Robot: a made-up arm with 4 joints.
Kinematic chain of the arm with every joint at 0, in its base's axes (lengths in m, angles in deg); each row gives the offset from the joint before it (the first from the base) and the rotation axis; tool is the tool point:
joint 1: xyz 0 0 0.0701 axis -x
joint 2: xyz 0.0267 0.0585 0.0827 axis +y
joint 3: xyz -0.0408 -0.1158 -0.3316 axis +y
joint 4: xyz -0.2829 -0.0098 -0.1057 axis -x
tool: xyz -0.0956 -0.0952 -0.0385
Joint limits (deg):
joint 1: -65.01..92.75
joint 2: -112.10..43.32
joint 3: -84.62..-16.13
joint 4: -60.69..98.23
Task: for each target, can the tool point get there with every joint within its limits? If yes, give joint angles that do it. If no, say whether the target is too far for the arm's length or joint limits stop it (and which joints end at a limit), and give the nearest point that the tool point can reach.
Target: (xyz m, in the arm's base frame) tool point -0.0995 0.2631 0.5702
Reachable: no: joint limits stop it (at a limit: joint 1, joint 2, joint 3) | nearest point -0.5806 0.0227 0.2050 | short by 0.650 m
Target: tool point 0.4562 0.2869 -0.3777
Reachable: yes | joints -50.00 -54.53 -40.21 -4.98
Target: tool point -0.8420 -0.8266 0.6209
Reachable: no: too far | nearest point -0.4797 -0.4541 0.2482 | short by 0.639 m
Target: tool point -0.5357 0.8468 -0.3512
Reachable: no: too far | nearest point -0.3408 0.5001 -0.2514 | short by 0.410 m
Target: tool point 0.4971 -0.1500 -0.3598
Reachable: yes | joints 4.48 -58.95 -61.91 83.61
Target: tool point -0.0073 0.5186 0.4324
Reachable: no: joint limits stop it (at a limit: joint 1, joint 3, joint 4) | nearest point -0.0240 0.4267 -0.2298 | short by 0.669 m
